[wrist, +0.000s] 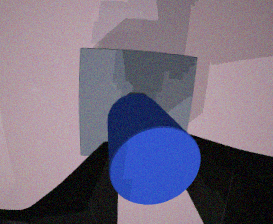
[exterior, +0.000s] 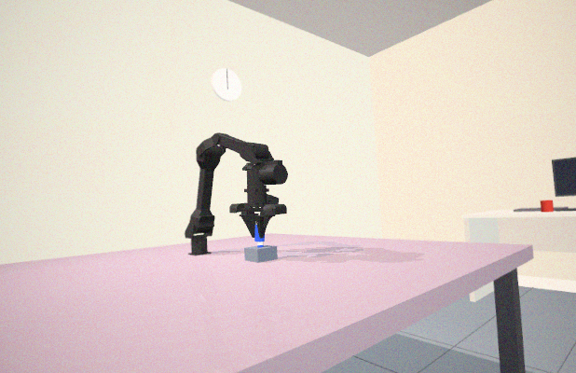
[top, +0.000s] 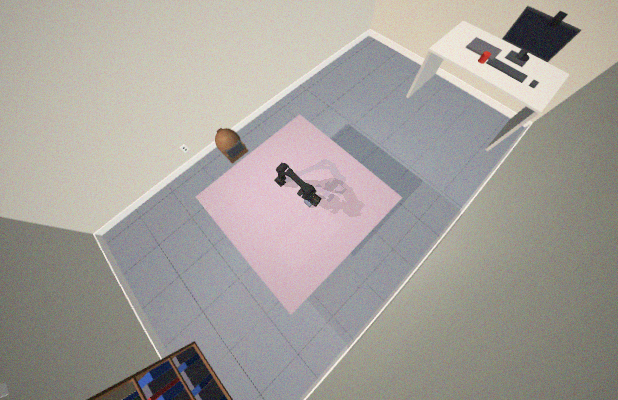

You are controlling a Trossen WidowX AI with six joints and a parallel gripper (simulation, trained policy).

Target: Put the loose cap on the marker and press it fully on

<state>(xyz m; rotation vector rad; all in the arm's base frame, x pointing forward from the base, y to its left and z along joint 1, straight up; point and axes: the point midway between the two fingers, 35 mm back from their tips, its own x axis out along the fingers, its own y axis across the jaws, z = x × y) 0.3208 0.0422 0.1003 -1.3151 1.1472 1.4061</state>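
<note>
The blue cap lies 10 mm to the left of my gripper tip and 10 mm above it. Also, from my gripper tip: grey holder block: 10 mm to the left, 50 mm below.
</note>
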